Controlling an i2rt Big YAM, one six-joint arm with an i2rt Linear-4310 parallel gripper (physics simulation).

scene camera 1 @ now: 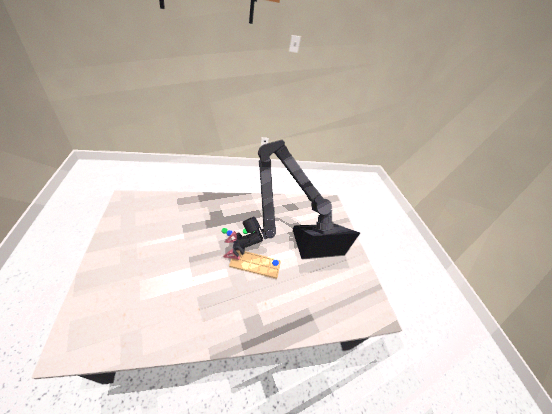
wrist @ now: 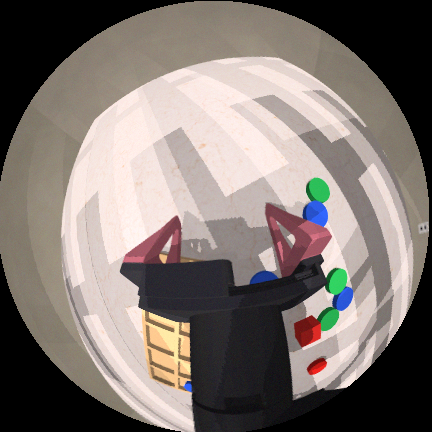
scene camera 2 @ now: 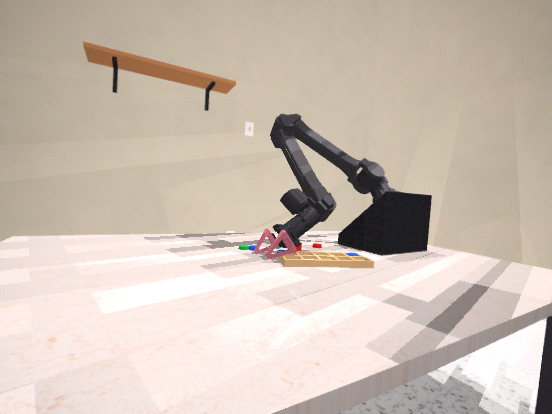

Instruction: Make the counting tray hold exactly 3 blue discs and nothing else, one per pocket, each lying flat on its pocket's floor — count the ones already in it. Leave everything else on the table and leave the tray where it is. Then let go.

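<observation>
The counting tray (scene camera 1: 254,272) (scene camera 2: 325,263) (wrist: 177,345) holds a blue disc (scene camera 1: 275,262) (scene camera 2: 352,254) (wrist: 188,386) in a pocket at its end near the arm base. My gripper (scene camera 1: 229,247) (scene camera 2: 263,254) (wrist: 222,213) is open and empty, tilted, its tips low over the table beyond the tray's far end. In the wrist view a second blue disc (wrist: 264,278) lies on the table, partly hidden behind the gripper body. A third blue disc (scene camera 1: 229,233) (scene camera 2: 252,247) (wrist: 315,213) lies just outside one finger. Another blue disc (wrist: 343,298) lies farther to the side.
A green disc (scene camera 1: 224,230) (scene camera 2: 244,247) (wrist: 318,190) lies beside the third blue disc. Two more green discs, one (wrist: 336,281) and another (wrist: 328,319), a red cube (wrist: 307,331) and a red disc (scene camera 2: 317,245) (wrist: 317,366) lie on the table.
</observation>
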